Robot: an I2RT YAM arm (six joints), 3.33 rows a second.
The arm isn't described. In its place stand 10 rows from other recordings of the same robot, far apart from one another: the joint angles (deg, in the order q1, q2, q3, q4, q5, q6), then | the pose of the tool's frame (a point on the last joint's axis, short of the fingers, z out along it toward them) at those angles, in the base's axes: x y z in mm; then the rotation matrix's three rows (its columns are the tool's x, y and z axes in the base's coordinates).
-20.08, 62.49, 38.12, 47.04, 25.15, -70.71 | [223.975 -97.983 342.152], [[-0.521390 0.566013 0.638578], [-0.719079 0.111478 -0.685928], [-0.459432 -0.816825 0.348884]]
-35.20, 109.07, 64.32, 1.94, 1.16, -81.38 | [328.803 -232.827 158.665], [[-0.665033 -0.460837 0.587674], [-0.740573 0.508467 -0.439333], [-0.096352 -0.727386 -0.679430]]
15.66, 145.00, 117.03, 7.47, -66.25, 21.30 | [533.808 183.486 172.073], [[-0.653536 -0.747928 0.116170], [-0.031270 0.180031 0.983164], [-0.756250 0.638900 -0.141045]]
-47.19, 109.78, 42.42, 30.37, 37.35, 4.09 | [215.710 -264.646 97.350], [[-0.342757 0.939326 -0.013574], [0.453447 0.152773 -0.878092], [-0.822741 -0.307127 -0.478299]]
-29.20, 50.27, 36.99, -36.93, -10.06, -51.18 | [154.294 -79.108 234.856], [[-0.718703 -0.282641 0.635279], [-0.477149 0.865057 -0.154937], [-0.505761 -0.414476 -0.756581]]
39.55, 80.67, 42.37, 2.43, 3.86, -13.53 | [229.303 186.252 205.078], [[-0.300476 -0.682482 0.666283], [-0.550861 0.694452 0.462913], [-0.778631 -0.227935 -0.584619]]
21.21, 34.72, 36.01, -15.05, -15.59, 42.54 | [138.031 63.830 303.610], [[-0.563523 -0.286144 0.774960], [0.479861 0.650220 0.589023], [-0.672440 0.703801 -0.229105]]
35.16, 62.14, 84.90, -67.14, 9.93, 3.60 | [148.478 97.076 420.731], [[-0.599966 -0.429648 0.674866], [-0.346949 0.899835 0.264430], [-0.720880 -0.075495 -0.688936]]
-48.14, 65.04, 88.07, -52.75, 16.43, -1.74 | [128.977 -159.038 450.295], [[-0.357344 0.867832 0.345213], [0.355182 0.468119 -0.809142], [-0.863800 -0.166528 -0.475518]]
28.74, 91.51, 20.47, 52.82, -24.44, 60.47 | [224.727 140.038 131.926], [[-0.815829 -0.147059 0.559281], [0.456031 0.431112 0.778575], [-0.355610 0.890234 -0.284650]]
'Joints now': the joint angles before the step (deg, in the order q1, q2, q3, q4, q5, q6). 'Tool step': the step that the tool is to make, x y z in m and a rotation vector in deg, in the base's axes. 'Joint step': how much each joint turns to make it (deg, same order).
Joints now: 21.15 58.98 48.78 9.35 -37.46 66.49
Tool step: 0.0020 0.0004 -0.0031 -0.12 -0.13 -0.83
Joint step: 0.02 0.38 -0.52 0.86 0.85 -0.18
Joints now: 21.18 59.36 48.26 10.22 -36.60 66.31
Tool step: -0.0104 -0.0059 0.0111 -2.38 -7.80 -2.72
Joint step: -0.11 -3.02 0.03 -0.21 2.56 -6.19
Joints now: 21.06 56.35 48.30 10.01 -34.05 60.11
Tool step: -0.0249 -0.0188 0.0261 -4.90 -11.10 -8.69
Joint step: -1.45 -6.84 2.10 -5.50 6.70 -10.33
